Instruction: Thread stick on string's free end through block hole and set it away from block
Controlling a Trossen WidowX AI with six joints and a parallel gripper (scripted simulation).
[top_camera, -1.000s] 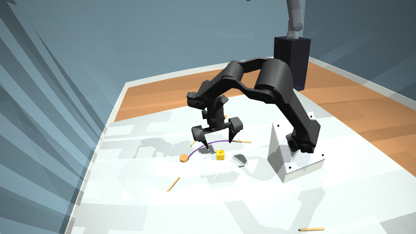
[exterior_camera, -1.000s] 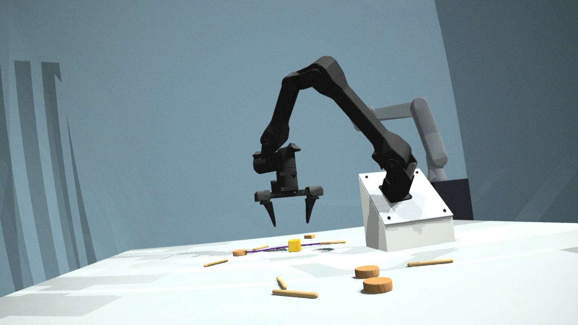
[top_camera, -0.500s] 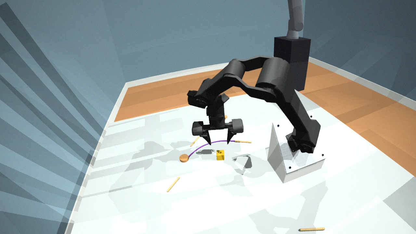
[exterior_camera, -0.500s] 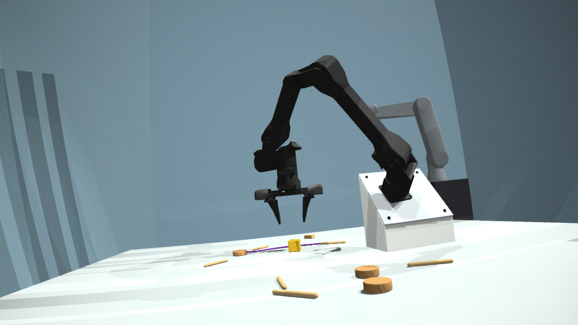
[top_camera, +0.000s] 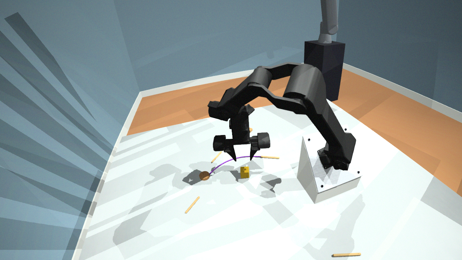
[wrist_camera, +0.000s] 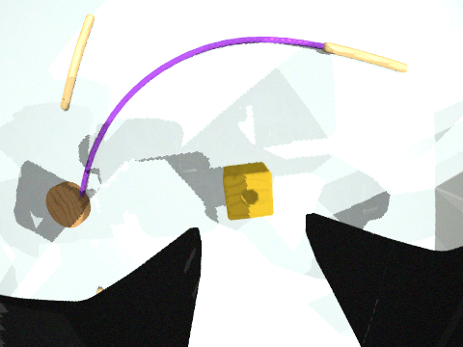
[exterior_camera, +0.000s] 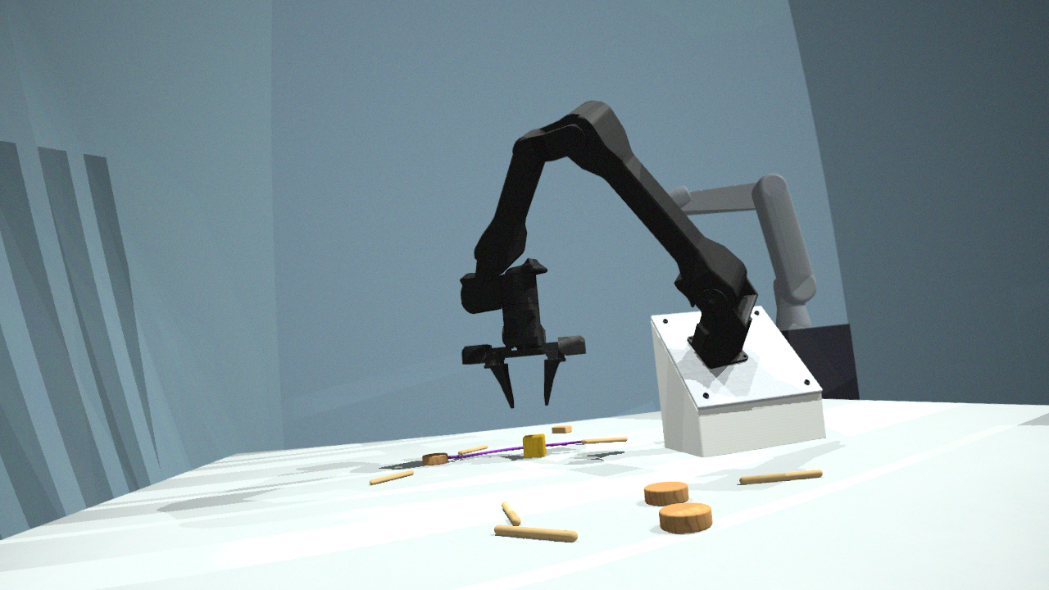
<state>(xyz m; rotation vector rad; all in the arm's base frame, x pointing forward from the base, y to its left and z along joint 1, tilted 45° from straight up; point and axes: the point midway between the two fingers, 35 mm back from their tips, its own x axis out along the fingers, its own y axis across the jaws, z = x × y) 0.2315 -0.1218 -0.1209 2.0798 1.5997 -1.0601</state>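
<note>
Right now my gripper tip is 6 cm above the yellow block. The rest, counted from my gripper tip: small wooden piece: 27 cm to the right, 13 cm behind, 7 cm below; round wooden button: 14 cm ahead, 7 cm below, 5 cm to the right.
</note>
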